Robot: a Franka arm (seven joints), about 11 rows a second.
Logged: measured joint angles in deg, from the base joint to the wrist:
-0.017, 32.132, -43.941, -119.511, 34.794, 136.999, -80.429
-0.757, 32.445, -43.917, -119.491, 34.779, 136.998, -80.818
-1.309, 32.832, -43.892, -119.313, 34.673, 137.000, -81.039
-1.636, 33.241, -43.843, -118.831, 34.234, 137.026, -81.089
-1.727, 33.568, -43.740, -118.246, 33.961, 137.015, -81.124
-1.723, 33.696, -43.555, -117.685, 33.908, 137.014, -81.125
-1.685, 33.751, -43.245, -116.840, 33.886, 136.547, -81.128
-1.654, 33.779, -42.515, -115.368, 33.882, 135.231, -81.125
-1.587, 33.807, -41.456, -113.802, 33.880, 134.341, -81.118
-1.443, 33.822, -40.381, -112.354, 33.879, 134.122, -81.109
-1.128, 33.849, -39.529, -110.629, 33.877, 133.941, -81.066
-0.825, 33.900, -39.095, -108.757, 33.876, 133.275, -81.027
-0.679, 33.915, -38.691, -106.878, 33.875, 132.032, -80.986
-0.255, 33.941, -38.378, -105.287, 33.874, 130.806, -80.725
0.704, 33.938, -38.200, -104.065, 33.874, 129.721, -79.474
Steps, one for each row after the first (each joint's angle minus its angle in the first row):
-0.740, 0.313, 0.024, 0.020, -0.015, -0.001, -0.389
-1.292, 0.700, 0.049, 0.198, -0.121, 0.001, -0.610
-1.619, 1.109, 0.098, 0.680, -0.560, 0.027, -0.660
-1.710, 1.436, 0.201, 1.265, -0.833, 0.016, -0.695
-1.706, 1.564, 0.386, 1.826, -0.886, 0.015, -0.696
-1.668, 1.619, 0.696, 2.671, -0.908, -0.452, -0.699
-1.637, 1.647, 1.426, 4.143, -0.912, -1.768, -0.696
-1.570, 1.675, 2.485, 5.709, -0.914, -2.658, -0.689
-1.426, 1.690, 3.560, 7.157, -0.915, -2.877, -0.680
-1.111, 1.717, 4.412, 8.882, -0.917, -3.058, -0.637
-0.808, 1.768, 4.846, 10.754, -0.918, -3.724, -0.598
-0.662, 1.783, 5.250, 12.633, -0.919, -4.967, -0.557
-0.238, 1.809, 5.563, 14.224, -0.920, -6.193, -0.296
0.721, 1.806, 5.741, 15.446, -0.920, -7.278, 0.955

